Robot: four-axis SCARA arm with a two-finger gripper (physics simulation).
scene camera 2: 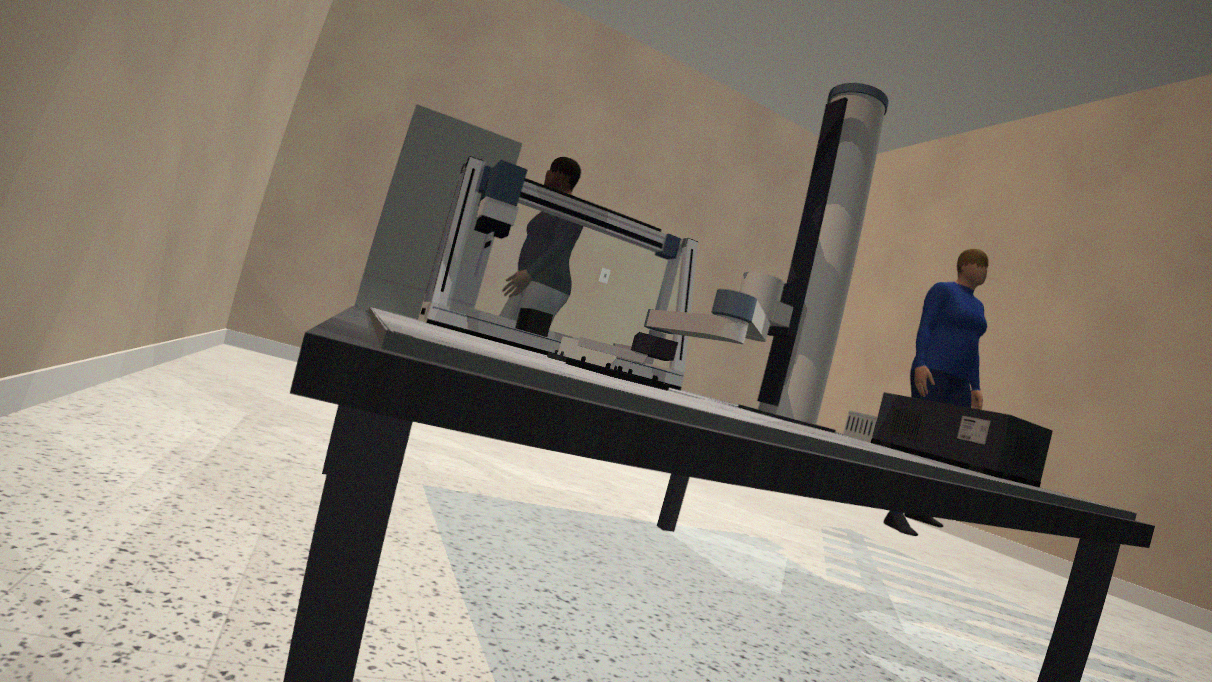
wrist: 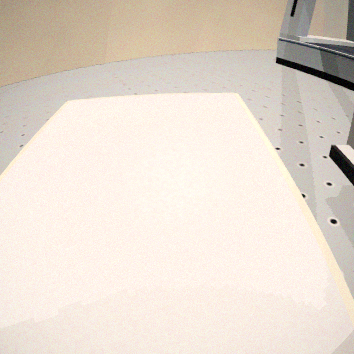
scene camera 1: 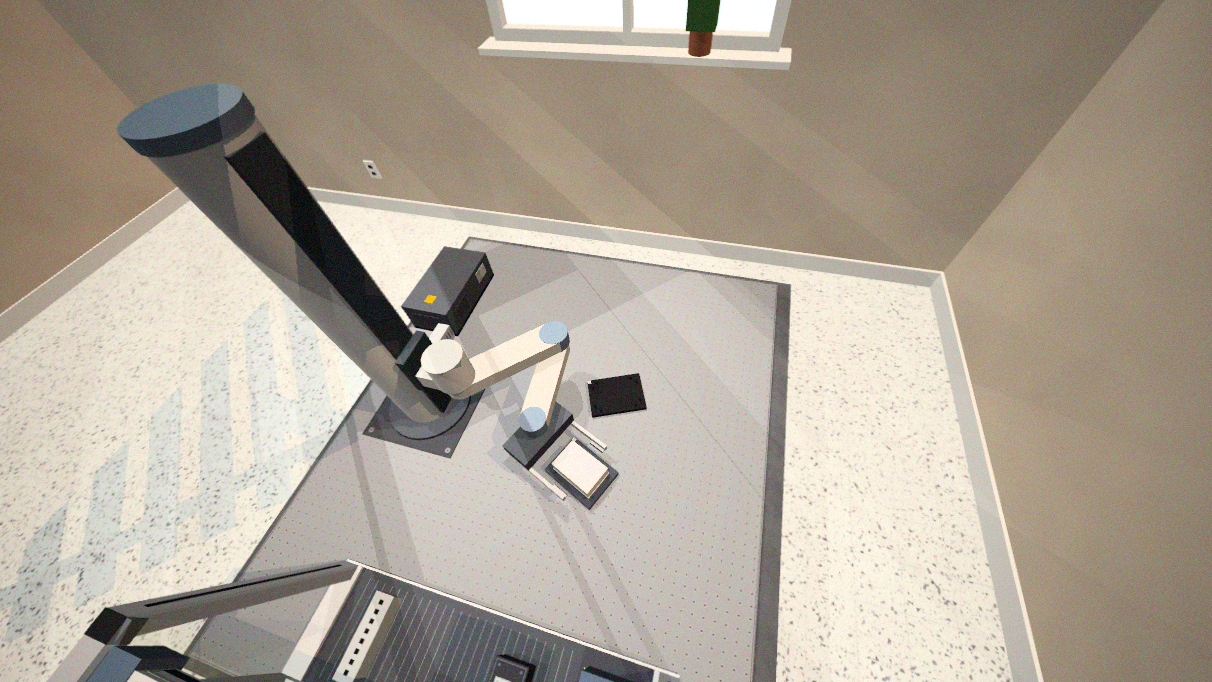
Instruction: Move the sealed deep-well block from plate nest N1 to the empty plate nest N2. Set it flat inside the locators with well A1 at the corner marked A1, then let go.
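Places are measured from the arm's base along level axes (x right, y ahead, z up), in metres.
Pixels of known places: gripper, fingertip midpoint: point(scene camera 2: 580, 342) point(wrist: 150, 132) point(scene camera 1: 585, 472); arm's base, origin of the base link: point(scene camera 1: 432, 403).
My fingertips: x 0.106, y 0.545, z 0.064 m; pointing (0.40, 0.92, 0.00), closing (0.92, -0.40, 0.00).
For each thing: its top centre in the pictures, then the offset to it from my fingertips. "spot": a spot on its surface instead.
- sealed block, middle of its top: point(wrist: 133, 159) point(scene camera 2: 590, 344) point(scene camera 1: 579, 465) dx -0.012, dy -0.021, dz +0.003 m
- dark grey nest, surface spot: point(scene camera 1: 604, 486) spot: dx +0.011, dy +0.051, dz -0.039 m
The sealed block point(scene camera 1: 578, 468) point(wrist: 170, 210), with a white top and yellowish edges, sits in a dark grey nest point(scene camera 1: 604, 486), taken as N1. My gripper point(scene camera 1: 583, 471) is open. Its two pale fingers lie on opposite sides of the block, parallel to its sides, with a gap at each side in scene camera 1. A dark finger part point(wrist: 342, 161) shows at the right of the wrist view. The other nest point(scene camera 1: 617, 395) point(scene camera 2: 606, 367), taken as N2, is black and empty, with a small light mark at its upper left corner in scene camera 1. The block's A1 corner cannot be made out.
A gantry machine point(scene camera 2: 593, 213) stands on the table, its ribbed deck point(scene camera 1: 449, 631) at the front in scene camera 1. The arm's column point(scene camera 1: 296, 254) point(scene camera 2: 834, 254) and a dark box point(scene camera 1: 447, 288) point(scene camera 2: 961, 436) stand to the other side. Two people stand behind the table.
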